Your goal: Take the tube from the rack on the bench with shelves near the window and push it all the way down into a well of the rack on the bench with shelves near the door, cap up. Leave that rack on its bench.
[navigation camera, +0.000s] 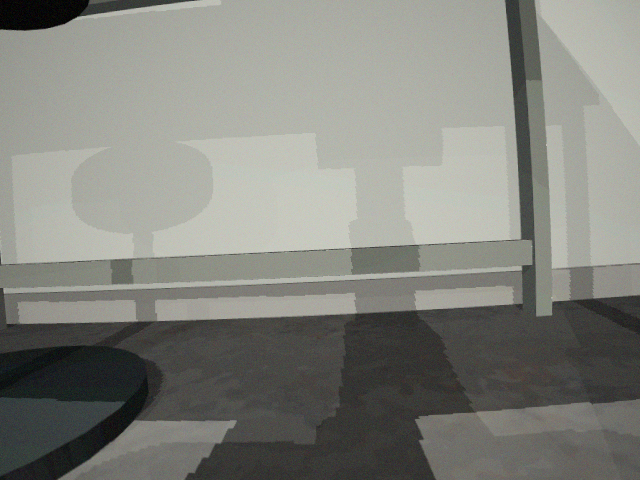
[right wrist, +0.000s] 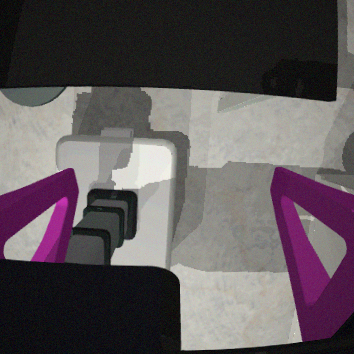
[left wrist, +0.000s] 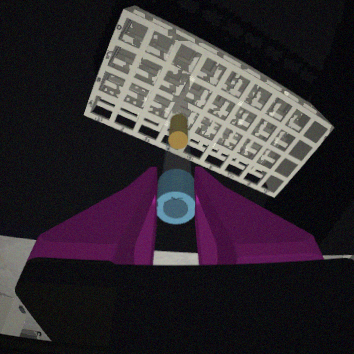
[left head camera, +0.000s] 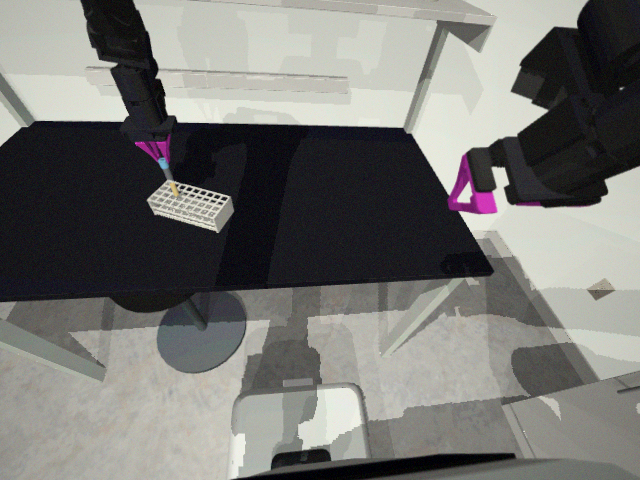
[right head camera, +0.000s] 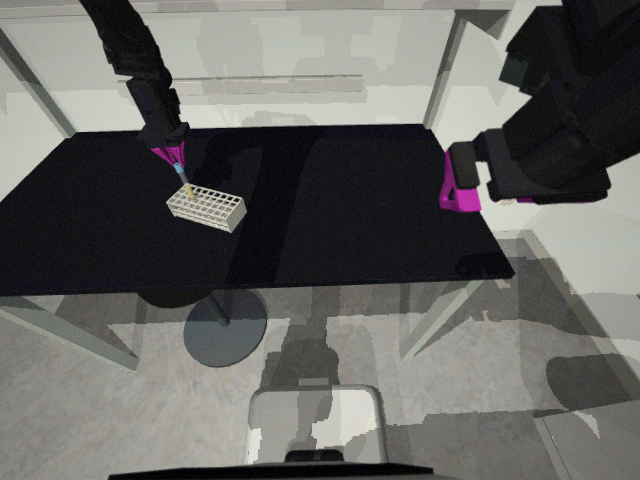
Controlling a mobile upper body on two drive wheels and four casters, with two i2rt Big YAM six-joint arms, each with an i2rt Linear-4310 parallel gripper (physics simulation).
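Places are measured from the left arm's base along level axes (x ahead, y left, z up), in centimetres.
Pixels of known places: left gripper, fingertip midpoint: (left wrist: 175, 177) (left head camera: 164, 161) (right head camera: 180, 166); right gripper, fingertip midpoint: (right wrist: 174, 178) (left head camera: 482, 202) (right head camera: 479, 200).
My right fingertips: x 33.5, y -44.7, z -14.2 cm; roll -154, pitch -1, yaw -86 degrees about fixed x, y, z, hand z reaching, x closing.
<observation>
Ahead of a thing's pixels: the offset from my right fingertips to its middle. "*": to the spot under its first point. Level surfaces: height alone.
A tube {dy +54.9, dx +33.7, dz -23.5 cm} (left head camera: 168, 174) (right head camera: 183, 177) (left wrist: 175, 207) with a blue cap and yellow contents near its bottom is in my left gripper (left head camera: 162, 159) (right head camera: 177, 162), cap end up. Its lower end shows over the left part of the white rack {dy +51.9, dx +33.4, dz -32.5 cm} (left head camera: 224, 217) (right head camera: 237, 215) (left wrist: 192, 79), on the edge-row side in the left wrist view. Whether it is inside a well or above it, I cannot tell. The rack stands on the dark bench {dz -35.4 cm} (left head camera: 361, 217) (right head camera: 372, 217). My right gripper (left head camera: 504, 206) (right head camera: 498, 204) (right wrist: 174, 178) is open and empty, beyond the bench's right edge.
A shelf (left head camera: 361, 7) runs above the back of the bench, on a right post {* dy -26.9, dx +81.7, dz -12.9 cm} (left head camera: 426, 77) (right head camera: 445, 72). A round stool base {dy +72.2, dx +34.9, dz -125.3 cm} (left head camera: 201, 341) (right head camera: 224, 335) (navigation camera: 62, 423) stands under the bench's left half. The light robot base (left head camera: 258, 423) (right head camera: 273, 423) is in front of the bench.
</observation>
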